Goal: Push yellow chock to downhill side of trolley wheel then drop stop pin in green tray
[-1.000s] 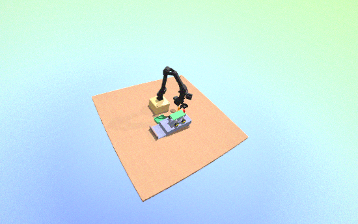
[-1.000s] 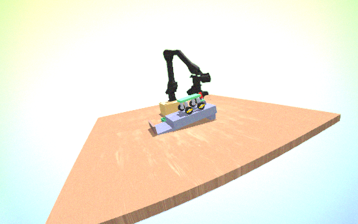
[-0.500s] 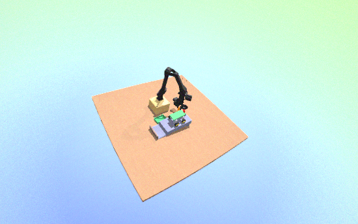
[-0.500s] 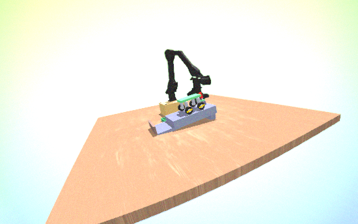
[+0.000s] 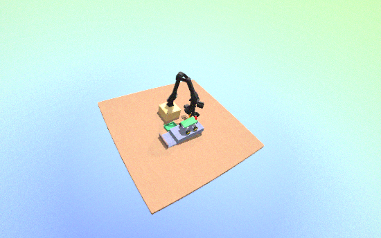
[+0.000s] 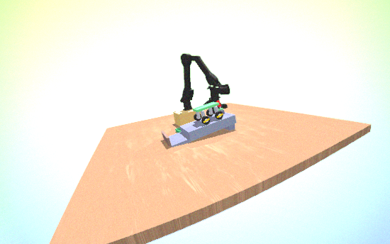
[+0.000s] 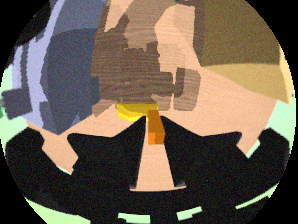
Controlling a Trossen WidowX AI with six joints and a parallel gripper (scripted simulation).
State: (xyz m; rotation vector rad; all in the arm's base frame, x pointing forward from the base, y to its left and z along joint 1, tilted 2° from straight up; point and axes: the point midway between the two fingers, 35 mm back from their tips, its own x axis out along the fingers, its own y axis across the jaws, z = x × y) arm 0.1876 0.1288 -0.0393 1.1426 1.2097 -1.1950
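The green tray lies 10 mm ahead of my gripper tip, 240 mm to the right of it and 40 mm below it. The rest, counted from my gripper tip: yellow chock (20 mm ahead, 10 mm below); grey ramp (150 mm ahead, 150 mm to the right, 20 mm above); red-headed stop pin (130 mm ahead, 50 mm to the right, 100 mm above).
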